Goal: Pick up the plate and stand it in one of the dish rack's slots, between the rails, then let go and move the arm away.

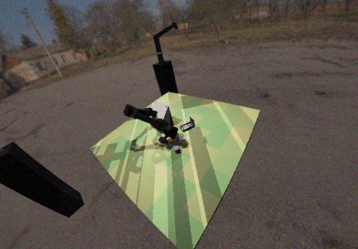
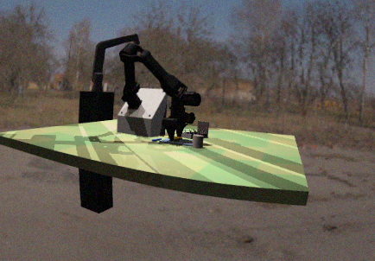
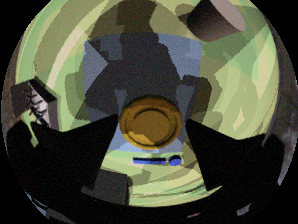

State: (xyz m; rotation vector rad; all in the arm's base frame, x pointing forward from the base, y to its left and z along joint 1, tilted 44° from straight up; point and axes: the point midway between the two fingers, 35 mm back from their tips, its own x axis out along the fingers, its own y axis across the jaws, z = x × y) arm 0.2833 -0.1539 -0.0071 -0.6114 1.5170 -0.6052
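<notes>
My gripper tip is 2 cm short of the blue mat, 2 cm to the right of it and 1 cm above it. Round my gripper tip: dish rack: 1 cm ahead, 23 cm to the left, 1 cm above; plate: 1 cm above.
</notes>
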